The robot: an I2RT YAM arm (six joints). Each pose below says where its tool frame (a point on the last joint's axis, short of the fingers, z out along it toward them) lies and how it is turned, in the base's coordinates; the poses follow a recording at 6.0 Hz.
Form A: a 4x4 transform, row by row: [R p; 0 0 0 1], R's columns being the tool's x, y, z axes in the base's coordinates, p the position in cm. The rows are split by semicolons.
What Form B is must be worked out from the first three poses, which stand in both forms.
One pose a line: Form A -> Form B
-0.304 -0.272 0.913 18.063; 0.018 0.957 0.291 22.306; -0.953 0.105 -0.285 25.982; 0 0 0 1 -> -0.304 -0.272 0.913 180.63; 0.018 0.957 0.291 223.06; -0.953 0.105 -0.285 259.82; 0 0 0 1
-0.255 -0.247 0.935 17.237; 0.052 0.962 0.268 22.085; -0.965 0.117 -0.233 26.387; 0 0 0 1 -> -0.255 -0.247 0.935 172.37; 0.052 0.962 0.268 220.85; -0.965 0.117 -0.233 263.87; 0 0 0 1
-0.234 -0.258 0.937 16.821; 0.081 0.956 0.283 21.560; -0.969 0.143 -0.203 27.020; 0 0 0 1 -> -0.234 -0.258 0.937 168.21; 0.081 0.956 0.283 215.60; -0.969 0.143 -0.203 270.20; 0 0 0 1
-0.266 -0.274 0.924 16.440; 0.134 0.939 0.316 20.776; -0.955 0.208 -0.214 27.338; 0 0 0 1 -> -0.266 -0.274 0.924 164.40; 0.134 0.939 0.316 207.76; -0.955 0.208 -0.214 273.38; 0 0 0 1
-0.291 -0.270 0.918 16.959; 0.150 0.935 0.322 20.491; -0.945 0.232 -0.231 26.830; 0 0 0 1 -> -0.291 -0.270 0.918 169.59; 0.150 0.935 0.322 204.91; -0.945 0.232 -0.231 268.30; 0 0 0 1
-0.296 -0.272 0.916 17.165; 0.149 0.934 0.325 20.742; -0.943 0.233 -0.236 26.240; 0 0 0 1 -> -0.296 -0.272 0.916 171.65; 0.149 0.934 0.325 207.42; -0.943 0.233 -0.236 262.40; 0 0 0 1
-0.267 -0.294 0.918 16.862; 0.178 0.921 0.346 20.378; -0.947 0.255 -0.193 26.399; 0 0 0 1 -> -0.267 -0.294 0.918 168.62; 0.178 0.921 0.346 203.78; -0.947 0.255 -0.193 263.99; 0 0 0 1
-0.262 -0.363 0.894 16.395; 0.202 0.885 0.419 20.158; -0.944 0.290 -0.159 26.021; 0 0 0 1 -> -0.262 -0.363 0.894 163.95; 0.202 0.885 0.419 201.58; -0.944 0.290 -0.159 260.21; 0 0 0 1
